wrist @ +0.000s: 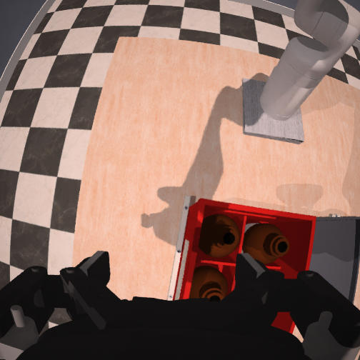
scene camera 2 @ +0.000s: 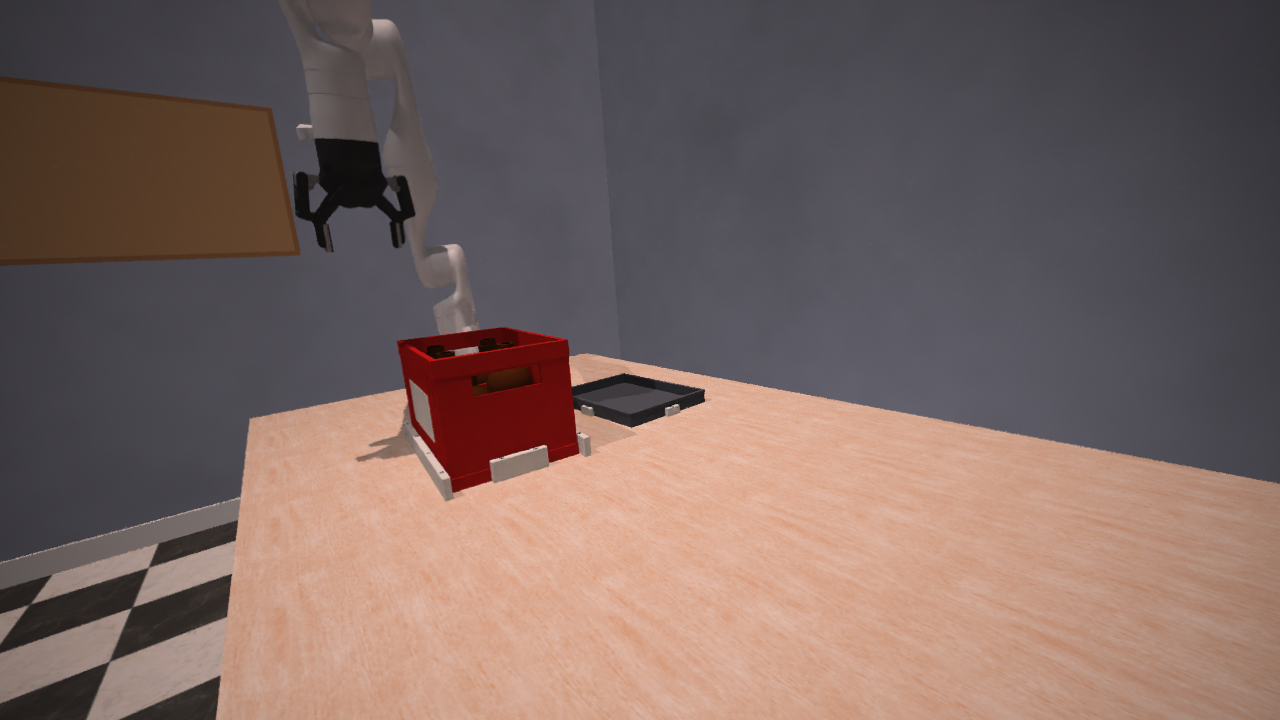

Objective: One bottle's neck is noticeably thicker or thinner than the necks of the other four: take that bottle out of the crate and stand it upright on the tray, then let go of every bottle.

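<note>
My gripper is wide open and empty, high above the table and above the level of the red crate. Three brown bottles show in the crate in the wrist view: one at the upper left, one at the upper right and one below the left one, partly behind my gripper. The rest of the crate is hidden there. I cannot tell which neck differs. The dark tray lies beside the crate, with no bottle on the part that shows.
Pale stop blocks stand around the crate's foot on the wooden table. The crate's walls and dividers surround the bottles. The tray has a low raised rim. The arm's base plate is at the wrist view's upper right.
</note>
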